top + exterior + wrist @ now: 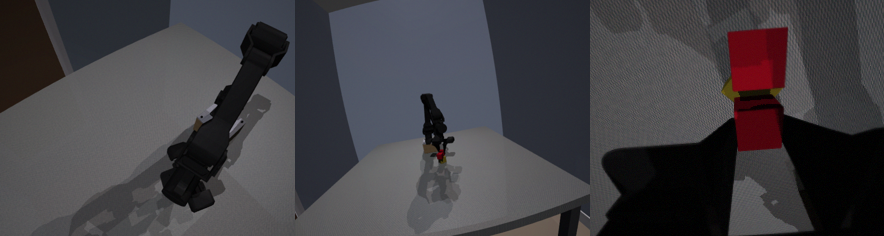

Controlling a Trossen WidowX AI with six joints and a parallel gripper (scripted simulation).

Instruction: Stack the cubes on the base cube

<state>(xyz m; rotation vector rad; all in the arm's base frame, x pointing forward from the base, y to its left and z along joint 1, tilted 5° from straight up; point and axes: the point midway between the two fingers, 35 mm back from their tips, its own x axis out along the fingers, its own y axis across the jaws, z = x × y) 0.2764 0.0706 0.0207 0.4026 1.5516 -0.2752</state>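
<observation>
The yellow base cube lies 20 mm ahead of my gripper tip, 10 mm to the right of it and 40 mm below it.
</observation>
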